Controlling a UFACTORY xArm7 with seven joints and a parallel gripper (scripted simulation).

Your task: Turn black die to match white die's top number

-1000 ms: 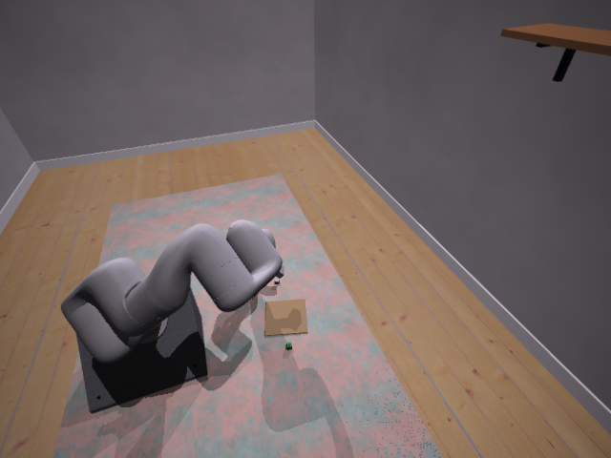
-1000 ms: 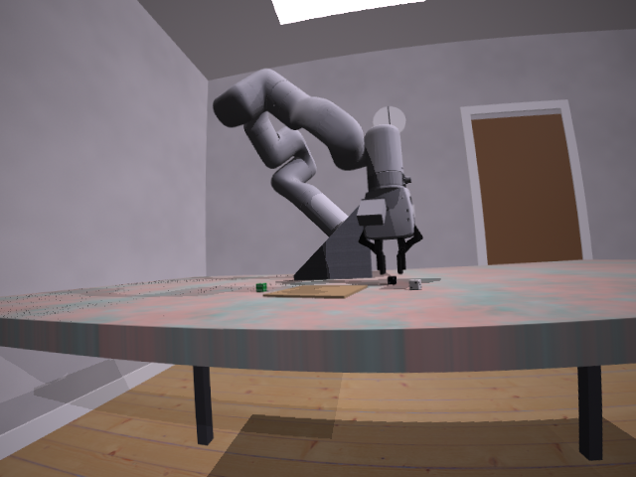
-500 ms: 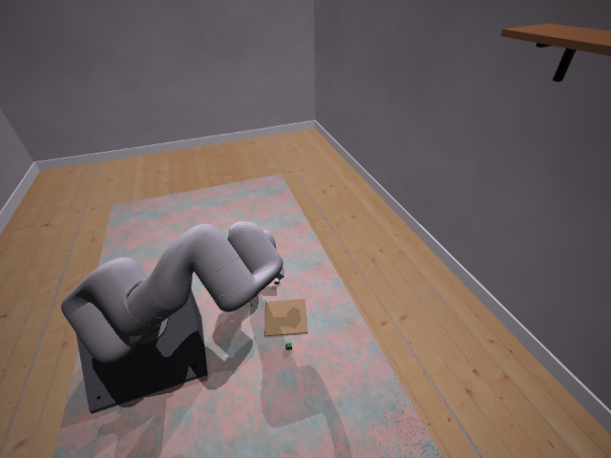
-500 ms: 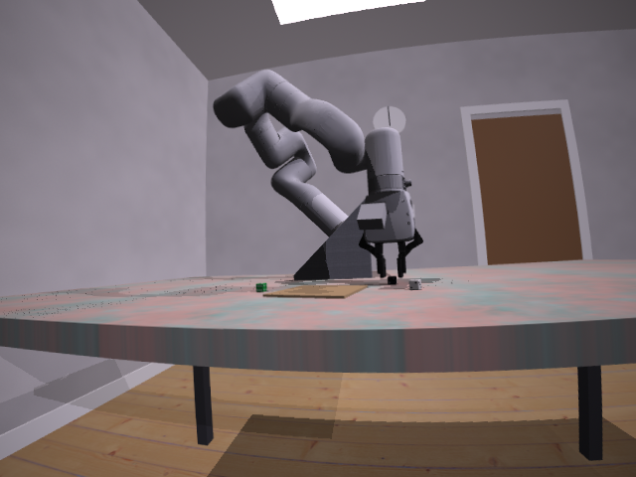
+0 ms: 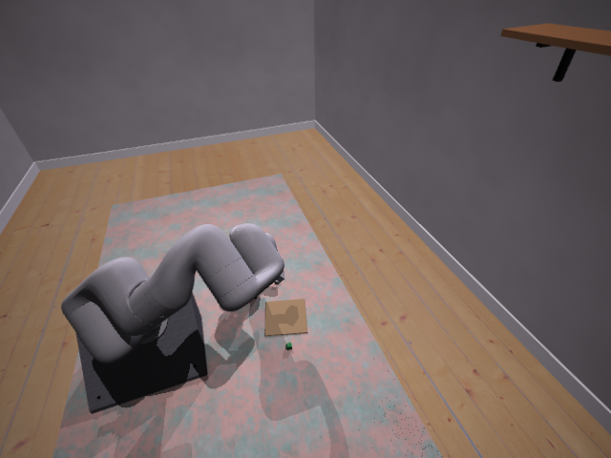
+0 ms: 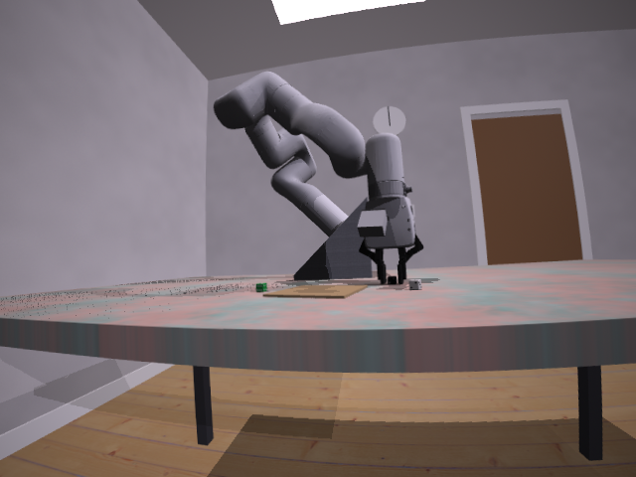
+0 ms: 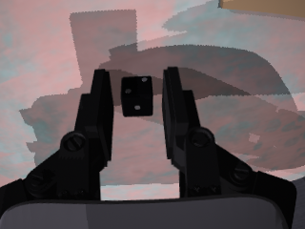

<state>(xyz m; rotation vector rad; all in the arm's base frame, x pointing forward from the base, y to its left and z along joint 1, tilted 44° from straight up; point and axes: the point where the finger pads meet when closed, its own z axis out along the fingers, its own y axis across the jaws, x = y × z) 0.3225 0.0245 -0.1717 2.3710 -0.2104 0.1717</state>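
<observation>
Right now my hand is 10 mm above the black die. Also, from my hand: green die (250 mm to the right, 80 mm ahead, 10 mm below); tan mat (130 mm to the right, 100 mm ahead, 20 mm below); white die (100 mm ahead, 30 mm to the left, 10 mm below).
</observation>
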